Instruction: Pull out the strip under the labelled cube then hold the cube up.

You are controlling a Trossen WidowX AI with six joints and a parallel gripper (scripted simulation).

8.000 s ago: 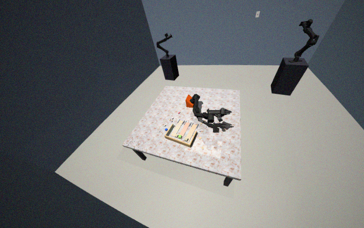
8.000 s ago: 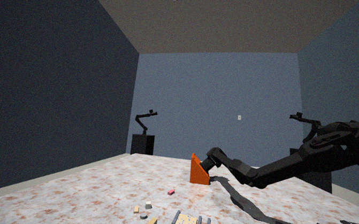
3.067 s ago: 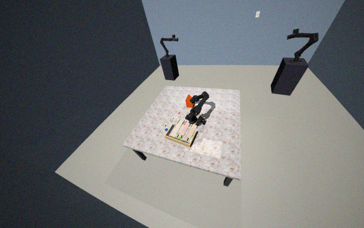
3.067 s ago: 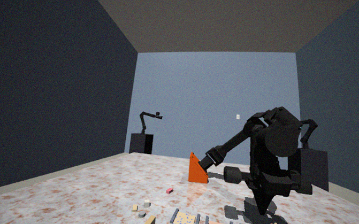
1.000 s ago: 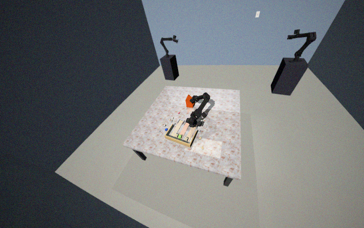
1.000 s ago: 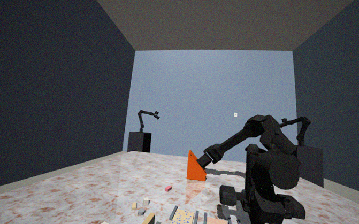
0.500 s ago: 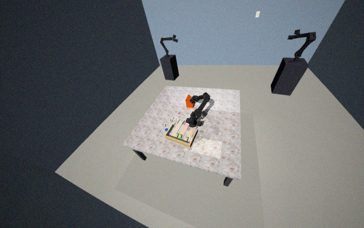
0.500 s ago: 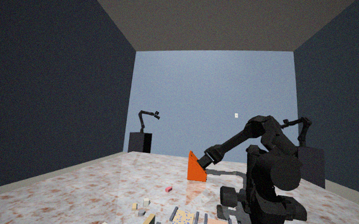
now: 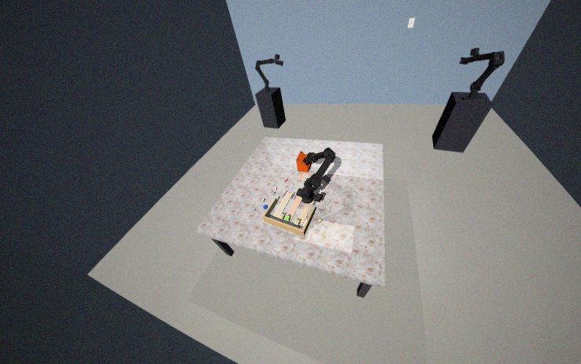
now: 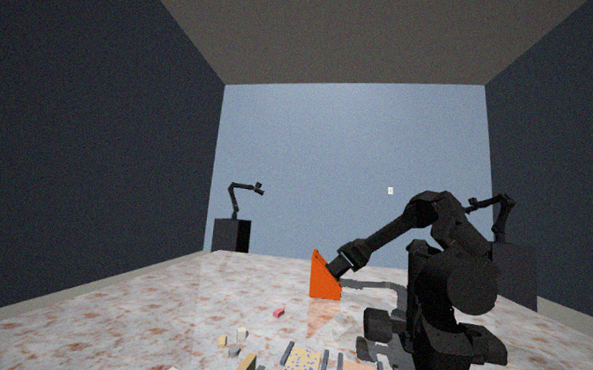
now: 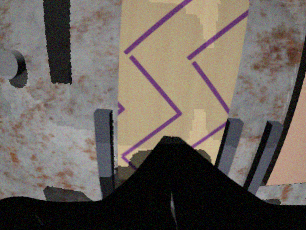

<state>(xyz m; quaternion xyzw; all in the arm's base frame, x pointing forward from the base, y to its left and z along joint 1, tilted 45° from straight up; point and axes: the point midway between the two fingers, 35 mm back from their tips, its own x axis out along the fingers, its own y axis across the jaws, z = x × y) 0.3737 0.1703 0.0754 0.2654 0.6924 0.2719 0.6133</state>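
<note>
Right now my gripper tip is 100 mm short of the zigzag strip. Also, from my gripper tip: pink block 290 mm to the right, 160 mm behind; blue disc 310 mm to the right, 160 mm ahead; plain strip 100 mm to the right, 90 mm ahead.
</note>
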